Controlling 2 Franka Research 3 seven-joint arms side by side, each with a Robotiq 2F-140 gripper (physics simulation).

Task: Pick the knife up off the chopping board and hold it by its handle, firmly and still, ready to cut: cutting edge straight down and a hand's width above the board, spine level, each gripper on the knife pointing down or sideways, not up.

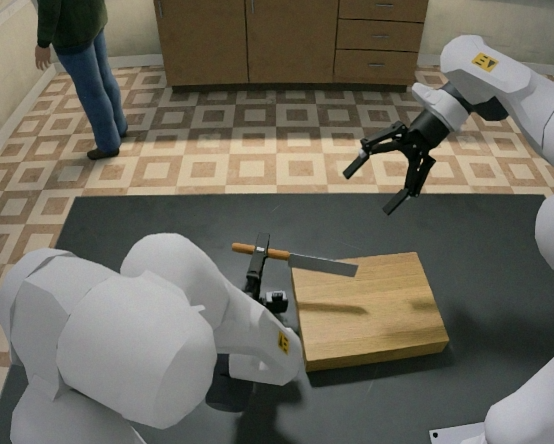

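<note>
The knife has an orange-brown wooden handle and a grey rectangular blade. It is held in the air, handle to the left and blade to the right, over the back left part of the wooden chopping board. A thin shadow falls on the board. The blade's broad face shows; its exact tilt and height are hard to tell. My left gripper is shut on the handle near its middle, reaching from the front and pointing away sideways; one finger is largely hidden. My right gripper is open and empty, high behind the board, apart from the knife.
The board lies on a dark table. My left arm fills the front left and hides part of the table. My right arm comes in from the right. Beyond the table are a tiled floor, brown cabinets and a standing person.
</note>
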